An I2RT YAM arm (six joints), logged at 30 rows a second.
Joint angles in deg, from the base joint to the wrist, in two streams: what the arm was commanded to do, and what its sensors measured. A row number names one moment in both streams.
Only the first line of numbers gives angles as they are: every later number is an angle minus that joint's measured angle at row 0.
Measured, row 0:
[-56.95, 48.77, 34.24, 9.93, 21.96, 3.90]
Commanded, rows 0 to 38:
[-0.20, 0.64, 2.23, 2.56, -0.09, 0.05]
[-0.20, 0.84, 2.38, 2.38, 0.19, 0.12]
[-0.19, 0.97, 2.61, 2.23, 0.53, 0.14]
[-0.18, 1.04, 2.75, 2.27, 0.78, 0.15]
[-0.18, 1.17, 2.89, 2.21, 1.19, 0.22]
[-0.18, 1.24, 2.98, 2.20, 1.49, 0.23]
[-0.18, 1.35, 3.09, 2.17, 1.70, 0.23]
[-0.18, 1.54, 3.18, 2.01, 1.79, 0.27]
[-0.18, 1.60, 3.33, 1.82, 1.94, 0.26]
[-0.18, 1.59, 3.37, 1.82, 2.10, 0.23]
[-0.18, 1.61, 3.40, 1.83, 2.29, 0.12]
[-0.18, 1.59, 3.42, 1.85, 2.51, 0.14]
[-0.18, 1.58, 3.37, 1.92, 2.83, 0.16]
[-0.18, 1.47, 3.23, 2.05, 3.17, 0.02]
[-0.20, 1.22, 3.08, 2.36, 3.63, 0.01]
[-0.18, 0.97, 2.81, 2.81, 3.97, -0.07]
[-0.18, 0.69, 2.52, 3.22, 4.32, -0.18]
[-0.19, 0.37, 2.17, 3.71, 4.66, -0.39]
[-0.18, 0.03, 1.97, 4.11, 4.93, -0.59]
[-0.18, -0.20, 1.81, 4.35, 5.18, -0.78]
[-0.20, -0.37, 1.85, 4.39, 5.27, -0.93]
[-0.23, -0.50, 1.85, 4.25, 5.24, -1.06]
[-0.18, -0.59, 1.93, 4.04, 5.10, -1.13]
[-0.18, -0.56, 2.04, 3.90, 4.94, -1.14]
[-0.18, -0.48, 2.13, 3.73, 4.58, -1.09]
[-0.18, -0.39, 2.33, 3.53, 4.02, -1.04]
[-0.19, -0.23, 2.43, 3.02, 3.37, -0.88]
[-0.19, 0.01, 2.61, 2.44, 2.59, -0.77]
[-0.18, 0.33, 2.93, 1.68, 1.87, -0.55]
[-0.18, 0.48, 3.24, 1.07, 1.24, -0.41]
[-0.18, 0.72, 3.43, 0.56, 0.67, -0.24]
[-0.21, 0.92, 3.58, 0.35, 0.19, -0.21]
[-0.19, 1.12, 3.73, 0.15, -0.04, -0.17]
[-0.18, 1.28, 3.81, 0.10, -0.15, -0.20]
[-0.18, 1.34, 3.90, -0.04, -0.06, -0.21]
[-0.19, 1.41, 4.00, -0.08, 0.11, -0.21]
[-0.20, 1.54, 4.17, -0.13, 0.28, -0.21]
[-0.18, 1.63, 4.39, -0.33, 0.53, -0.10]
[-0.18, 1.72, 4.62, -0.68, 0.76, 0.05]
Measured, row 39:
[0.00, 1.56, 1.31, -2.64, 0.89, -0.74]
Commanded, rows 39 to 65:
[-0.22, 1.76, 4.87, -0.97, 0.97, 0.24]
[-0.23, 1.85, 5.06, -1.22, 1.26, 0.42]
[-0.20, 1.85, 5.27, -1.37, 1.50, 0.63]
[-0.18, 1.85, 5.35, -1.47, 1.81, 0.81]
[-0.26, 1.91, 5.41, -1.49, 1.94, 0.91]
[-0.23, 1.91, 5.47, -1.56, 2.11, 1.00]
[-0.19, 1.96, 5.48, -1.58, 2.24, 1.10]
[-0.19, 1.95, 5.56, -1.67, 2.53, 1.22]
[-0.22, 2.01, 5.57, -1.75, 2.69, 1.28]
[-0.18, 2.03, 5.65, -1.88, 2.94, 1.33]
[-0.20, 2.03, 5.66, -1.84, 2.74, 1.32]
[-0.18, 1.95, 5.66, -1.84, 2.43, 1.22]
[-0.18, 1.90, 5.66, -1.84, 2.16, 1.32]
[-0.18, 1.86, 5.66, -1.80, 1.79, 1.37]
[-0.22, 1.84, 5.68, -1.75, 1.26, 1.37]
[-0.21, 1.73, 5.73, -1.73, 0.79, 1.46]
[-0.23, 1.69, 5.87, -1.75, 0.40, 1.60]
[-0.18, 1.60, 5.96, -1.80, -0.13, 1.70]
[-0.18, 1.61, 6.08, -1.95, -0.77, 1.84]
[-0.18, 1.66, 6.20, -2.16, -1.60, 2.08]
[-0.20, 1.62, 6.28, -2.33, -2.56, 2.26]
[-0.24, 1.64, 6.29, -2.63, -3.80, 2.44]
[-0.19, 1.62, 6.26, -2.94, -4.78, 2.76]
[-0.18, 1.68, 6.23, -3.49, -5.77, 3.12]
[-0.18, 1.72, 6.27, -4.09, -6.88, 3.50]
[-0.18, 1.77, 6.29, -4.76, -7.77, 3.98]
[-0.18, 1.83, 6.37, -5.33, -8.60, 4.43]
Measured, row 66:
[0.18, 1.99, 3.28, -5.64, -4.77, 1.18]
